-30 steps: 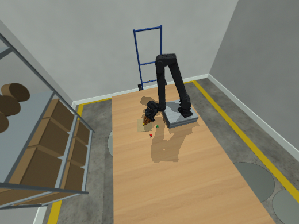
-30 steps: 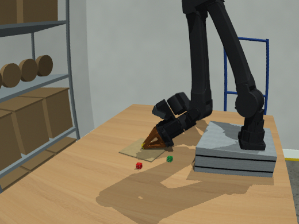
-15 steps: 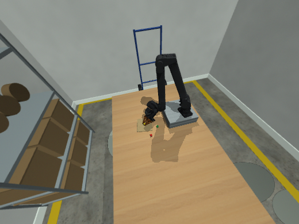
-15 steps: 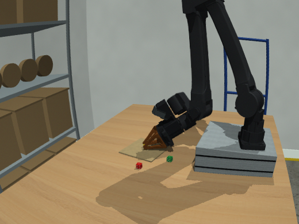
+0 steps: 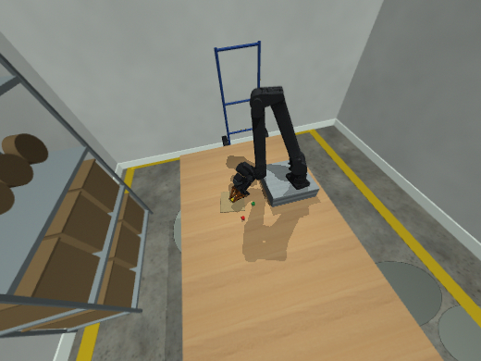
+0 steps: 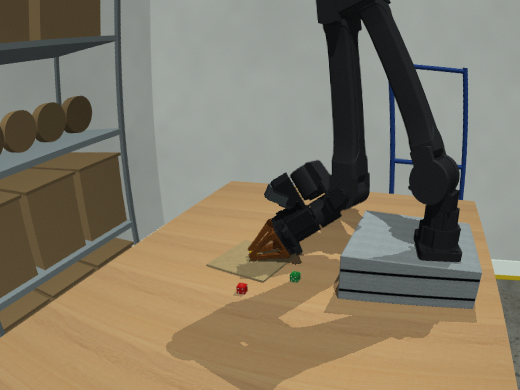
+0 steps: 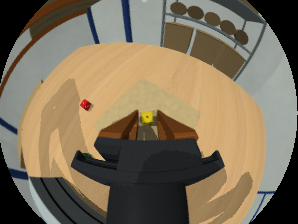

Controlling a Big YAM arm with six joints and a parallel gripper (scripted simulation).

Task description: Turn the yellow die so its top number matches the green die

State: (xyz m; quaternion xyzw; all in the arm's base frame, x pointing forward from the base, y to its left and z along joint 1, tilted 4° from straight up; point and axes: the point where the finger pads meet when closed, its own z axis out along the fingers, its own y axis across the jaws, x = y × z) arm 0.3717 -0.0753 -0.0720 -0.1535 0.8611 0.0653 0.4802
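Right now the yellow die is 10 mm below my hand. Also, from my hand: red die 130 mm to the left, 10 mm below, 10 mm behind; green die 100 mm behind, 70 mm to the left, 10 mm below; tan mat 20 mm below.
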